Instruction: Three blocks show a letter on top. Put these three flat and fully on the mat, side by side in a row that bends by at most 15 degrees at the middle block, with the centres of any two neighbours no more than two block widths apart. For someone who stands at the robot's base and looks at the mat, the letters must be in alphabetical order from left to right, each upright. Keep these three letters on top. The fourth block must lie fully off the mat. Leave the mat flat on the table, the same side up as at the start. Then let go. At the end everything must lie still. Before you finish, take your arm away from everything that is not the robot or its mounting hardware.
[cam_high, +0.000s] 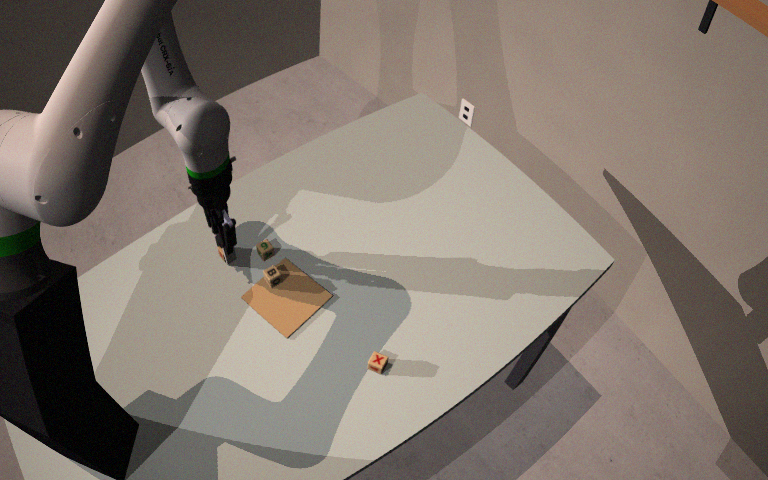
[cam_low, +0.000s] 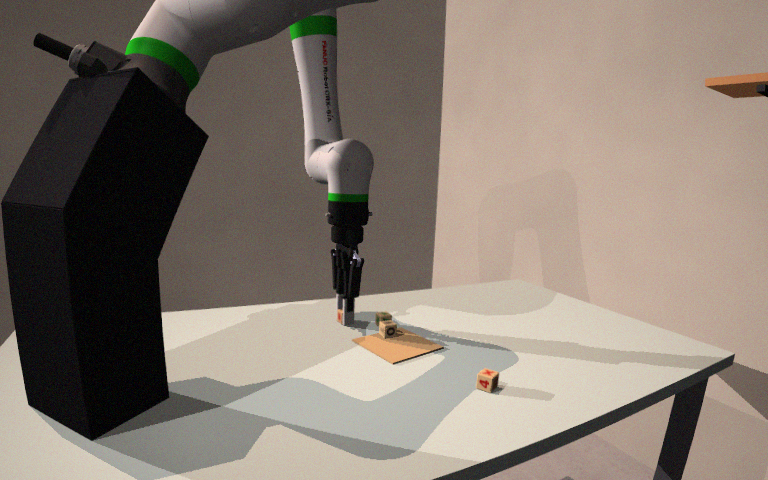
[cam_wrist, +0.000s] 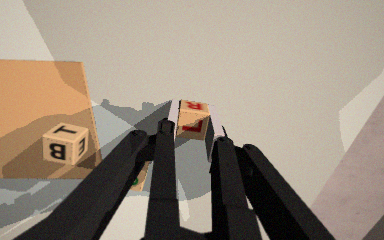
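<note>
Right now my hand is 17 cm to the left of the tan mat, 7 cm short of it and 3 cm above it.
</note>
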